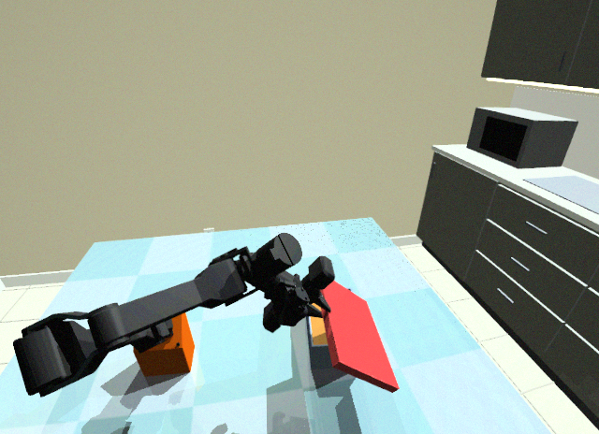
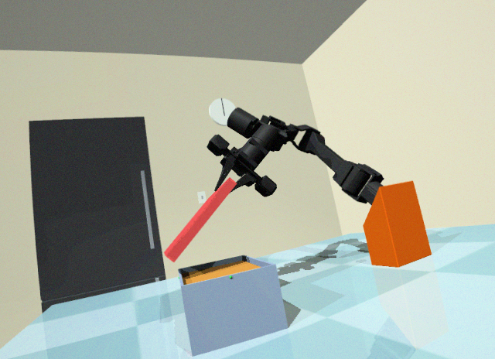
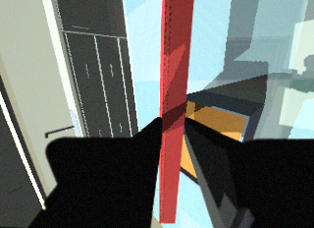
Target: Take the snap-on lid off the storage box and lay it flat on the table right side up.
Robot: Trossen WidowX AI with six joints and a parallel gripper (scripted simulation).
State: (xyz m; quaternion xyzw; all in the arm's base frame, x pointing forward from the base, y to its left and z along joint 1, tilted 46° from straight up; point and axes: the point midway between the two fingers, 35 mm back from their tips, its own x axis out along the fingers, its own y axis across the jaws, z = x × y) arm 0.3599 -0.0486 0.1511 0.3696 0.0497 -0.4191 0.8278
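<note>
Now: the red lid 6 cm ahead of my gripper tip, 1 cm to the right of it and 5 cm below it. Round my gripper tip: storage box (7 cm ahead, 11 cm to the left, 19 cm below).
</note>
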